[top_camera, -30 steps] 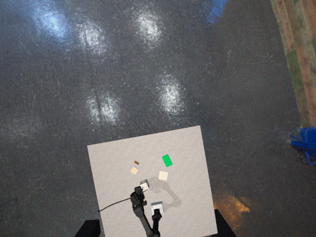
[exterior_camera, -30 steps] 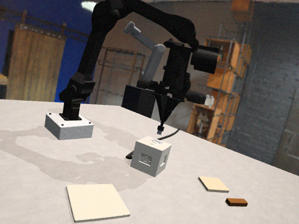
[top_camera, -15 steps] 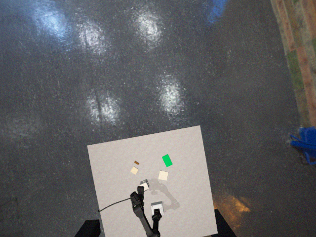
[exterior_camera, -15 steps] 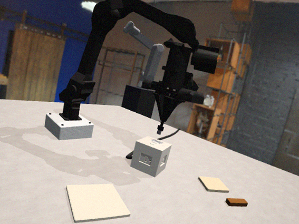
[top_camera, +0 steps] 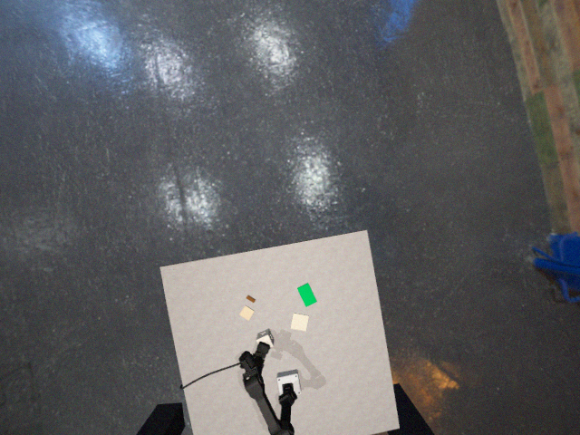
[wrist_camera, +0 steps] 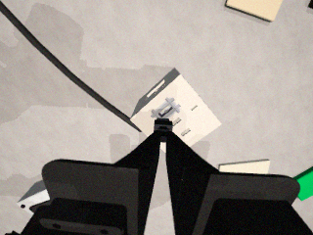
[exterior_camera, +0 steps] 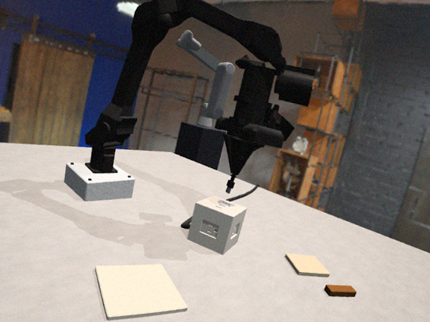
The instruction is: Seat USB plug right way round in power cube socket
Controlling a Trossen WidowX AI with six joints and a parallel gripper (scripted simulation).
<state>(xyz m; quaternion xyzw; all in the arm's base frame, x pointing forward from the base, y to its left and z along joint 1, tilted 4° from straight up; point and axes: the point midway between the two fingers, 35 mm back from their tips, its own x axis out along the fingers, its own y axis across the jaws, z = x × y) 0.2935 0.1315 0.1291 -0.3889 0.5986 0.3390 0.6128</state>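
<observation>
My gripper tip is now 2 cm above the black USB plug. The rest, counted from my gripper tip: green card (30 cm to the right, 24 cm ahead, 13 cm below); then brown block (25 cm ahead, 13 cm below, 5 cm to the left).
</observation>
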